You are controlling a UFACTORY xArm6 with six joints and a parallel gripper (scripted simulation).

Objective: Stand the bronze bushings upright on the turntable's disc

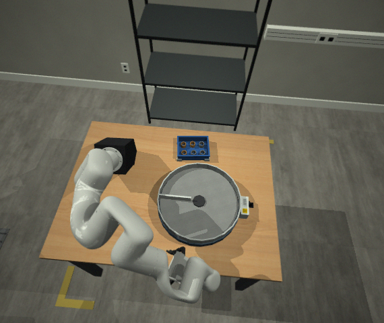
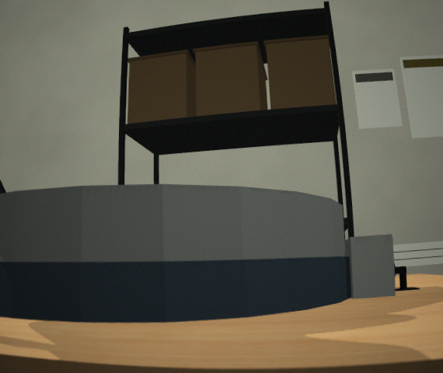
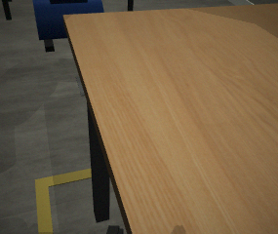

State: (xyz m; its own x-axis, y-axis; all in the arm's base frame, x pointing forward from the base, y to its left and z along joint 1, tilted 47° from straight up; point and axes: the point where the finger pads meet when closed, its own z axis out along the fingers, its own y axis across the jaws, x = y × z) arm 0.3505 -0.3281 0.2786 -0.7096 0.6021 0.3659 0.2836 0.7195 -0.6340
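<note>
My hand is 50 mm short of the blue crate, 680 mm to the right of it and 90 mm above it. Round my hand: turntable (130 mm ahead, 330 mm to the left, 60 mm below); then grey turntable disc (120 mm ahead, 330 mm to the left, 60 mm below).
</note>
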